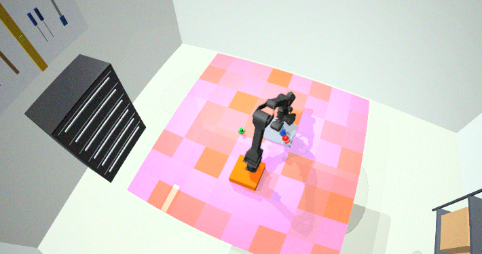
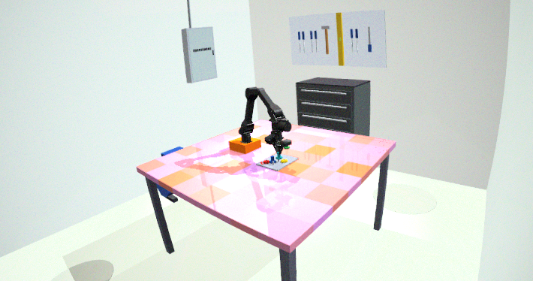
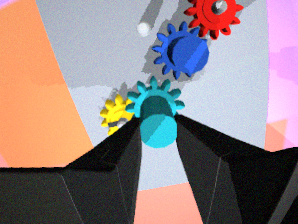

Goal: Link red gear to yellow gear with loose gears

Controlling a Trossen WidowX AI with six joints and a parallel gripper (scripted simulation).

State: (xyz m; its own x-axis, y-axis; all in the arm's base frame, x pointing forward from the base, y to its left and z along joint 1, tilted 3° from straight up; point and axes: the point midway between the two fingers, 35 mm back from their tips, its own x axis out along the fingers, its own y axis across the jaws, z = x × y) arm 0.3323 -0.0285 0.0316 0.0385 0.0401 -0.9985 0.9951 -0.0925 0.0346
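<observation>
Right now the cyan gear is 1 cm below my gripper tip. The rest, counted from my gripper tip: yellow gear 3 cm ahead, 1 cm to the left, 4 cm below; then blue gear 2 cm behind, 3 cm to the right, 3 cm below; then red gear 5 cm behind, 6 cm to the right, 4 cm below.
</observation>
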